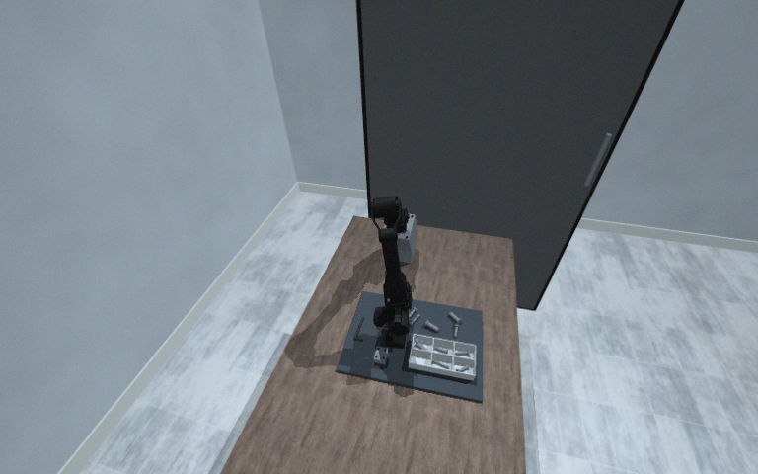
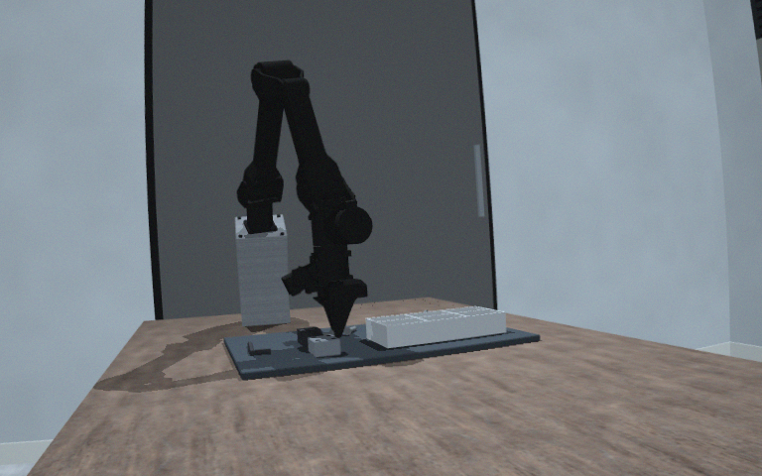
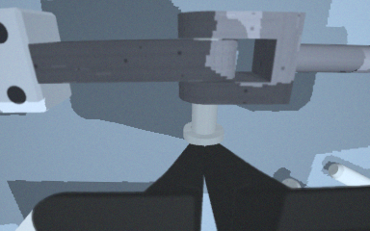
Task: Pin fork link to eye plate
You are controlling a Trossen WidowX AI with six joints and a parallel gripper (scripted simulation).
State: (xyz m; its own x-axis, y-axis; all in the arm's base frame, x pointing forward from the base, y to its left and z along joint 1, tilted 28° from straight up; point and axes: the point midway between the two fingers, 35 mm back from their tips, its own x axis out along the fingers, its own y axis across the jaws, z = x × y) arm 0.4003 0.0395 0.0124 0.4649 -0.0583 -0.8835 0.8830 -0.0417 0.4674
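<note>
The dark eye plate lies 5 cm to the right of my hand, 3 cm below it and 1 cm ahead of it. The rest, counted from my hand: light grey mounting block 9 cm ahead, 5 cm to the right, 2 cm below; then pale grey pin 3 cm to the right, 3 cm below; then dark mat 5 cm to the left, 5 cm below.
</note>
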